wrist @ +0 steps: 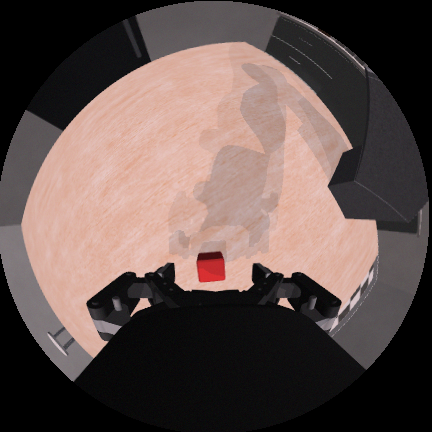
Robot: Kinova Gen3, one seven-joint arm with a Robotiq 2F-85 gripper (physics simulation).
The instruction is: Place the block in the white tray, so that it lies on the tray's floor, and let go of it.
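Places are measured from the arm's base along level axes (x right, y back, z down), in centimetres.
Pixels of known places: gripper, fingertip midpoint: (213, 272).
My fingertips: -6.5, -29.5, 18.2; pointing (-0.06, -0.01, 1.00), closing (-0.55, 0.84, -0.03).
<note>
Behind a point stands the place of what it marks, as x, y, z.
The red block (211, 268) @(-6.7, -29.8, 19.8) rests on the pale wooden table top (125, 165) @(12.9, -33.7, 23.4), at the lower middle of the wrist view. My gripper (213, 272) @(-6.5, -29.5, 18.3) is open, with one fingertip to the left of the block and the other to its right in the view. The block shows between the two fingertips with a gap on each side, a wider one on the right. How far the fingertips are above the table is hard to tell. The white tray does not show in the wrist view.
A dark grey angular part (390, 145) stands at the right and covers the table's edge there. A dark cabinet with drawers (320, 65) is at the upper right, and a black box-like unit (90, 75) is beyond the table at the upper left. The arm's shadow falls across the table.
</note>
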